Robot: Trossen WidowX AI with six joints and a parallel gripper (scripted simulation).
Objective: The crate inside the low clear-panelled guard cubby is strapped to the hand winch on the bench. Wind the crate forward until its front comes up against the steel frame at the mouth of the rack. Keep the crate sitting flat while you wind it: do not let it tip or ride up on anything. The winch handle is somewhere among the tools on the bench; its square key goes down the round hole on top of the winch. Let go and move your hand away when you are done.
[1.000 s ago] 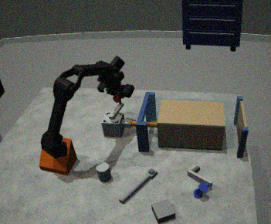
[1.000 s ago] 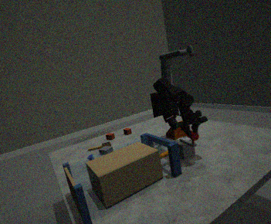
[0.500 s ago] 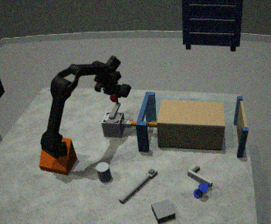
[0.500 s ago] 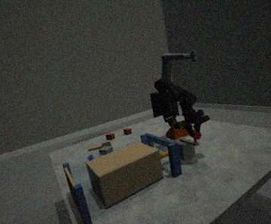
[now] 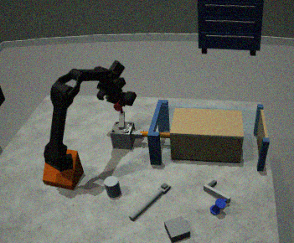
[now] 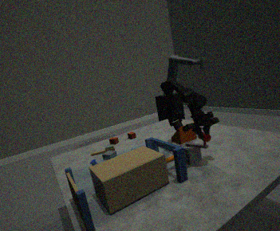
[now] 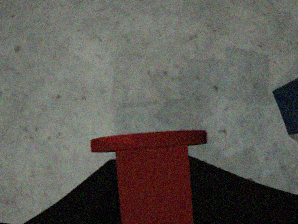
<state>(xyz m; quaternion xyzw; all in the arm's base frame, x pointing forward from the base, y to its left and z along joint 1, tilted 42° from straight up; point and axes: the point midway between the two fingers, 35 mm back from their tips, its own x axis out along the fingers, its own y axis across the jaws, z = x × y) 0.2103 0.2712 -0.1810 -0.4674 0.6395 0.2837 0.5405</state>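
Now: the winch handle with red knob 5 cm to the right of my gripper tip and 3 cm below it. Round my gripper tip: red handle: 1 cm behind, 2 cm to the right; then blue knob: 41 cm ahead, 52 cm to the right, 10 cm below; then grey winch: 1 cm behind, 12 cm to the right, 10 cm below.
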